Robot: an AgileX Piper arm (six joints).
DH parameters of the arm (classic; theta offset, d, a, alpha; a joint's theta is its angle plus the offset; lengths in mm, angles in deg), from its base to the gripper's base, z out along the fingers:
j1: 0 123 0 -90
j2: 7.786 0 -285 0
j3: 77.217 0 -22 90
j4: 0 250.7 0 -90
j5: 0 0 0 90
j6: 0 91 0 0
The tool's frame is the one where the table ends.
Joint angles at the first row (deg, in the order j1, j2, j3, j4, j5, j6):
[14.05 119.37 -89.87 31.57 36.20 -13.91]
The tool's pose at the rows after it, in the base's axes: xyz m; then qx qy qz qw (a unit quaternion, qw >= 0):
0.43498 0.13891 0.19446 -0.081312 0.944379 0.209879 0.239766
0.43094 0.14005 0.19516 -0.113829 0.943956 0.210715 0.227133
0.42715 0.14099 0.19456 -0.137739 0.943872 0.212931 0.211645
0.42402 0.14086 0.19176 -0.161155 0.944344 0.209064 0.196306
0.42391 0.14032 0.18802 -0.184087 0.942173 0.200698 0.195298
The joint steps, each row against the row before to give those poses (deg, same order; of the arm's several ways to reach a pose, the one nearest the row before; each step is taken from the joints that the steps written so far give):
[0.00 -0.11 0.00 0.38 1.12 -2.73]
[0.00 -0.24 0.00 0.45 2.57 -3.47]
[0.00 -0.06 0.00 0.25 2.51 -2.32]
[0.00 0.15 0.06 -0.70 2.08 -1.82]
[0.00 0.36 0.11 -0.63 0.16 -2.41]

